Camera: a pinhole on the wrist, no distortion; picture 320 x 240 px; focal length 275.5 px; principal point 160.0 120.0 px. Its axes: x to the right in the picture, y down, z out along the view. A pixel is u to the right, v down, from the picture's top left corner.
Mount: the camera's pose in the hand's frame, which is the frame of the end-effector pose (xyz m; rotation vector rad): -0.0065 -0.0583 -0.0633 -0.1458 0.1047 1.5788
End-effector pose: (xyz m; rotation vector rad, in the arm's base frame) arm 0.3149 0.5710 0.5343 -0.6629 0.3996 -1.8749
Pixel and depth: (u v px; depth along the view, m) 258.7 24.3 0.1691
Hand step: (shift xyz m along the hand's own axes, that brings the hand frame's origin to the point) 0.0471 0.0291 0.0955
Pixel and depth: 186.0 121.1 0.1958
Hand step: -0.0127 -0.0091 0.1270
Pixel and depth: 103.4 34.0 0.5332
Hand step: 0.1466 -0.0797 0.4845
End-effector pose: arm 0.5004 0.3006 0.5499 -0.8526 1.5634 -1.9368
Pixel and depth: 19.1 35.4 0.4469
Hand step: 0.1208 -0.2113 0.4175
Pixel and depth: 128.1 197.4 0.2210
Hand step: -0.0743 -0.0494 0.1573
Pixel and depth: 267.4 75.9 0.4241
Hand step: 0.0483 0.1730 0.3308
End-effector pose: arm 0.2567 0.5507 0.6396 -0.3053 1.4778 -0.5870
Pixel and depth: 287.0 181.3 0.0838
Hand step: -0.0278 -0.0071 0.0128
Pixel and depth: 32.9 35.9 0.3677
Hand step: 0.0974 -0.1660 0.3294
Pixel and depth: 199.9 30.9 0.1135
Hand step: 0.0270 -0.0236 0.0470
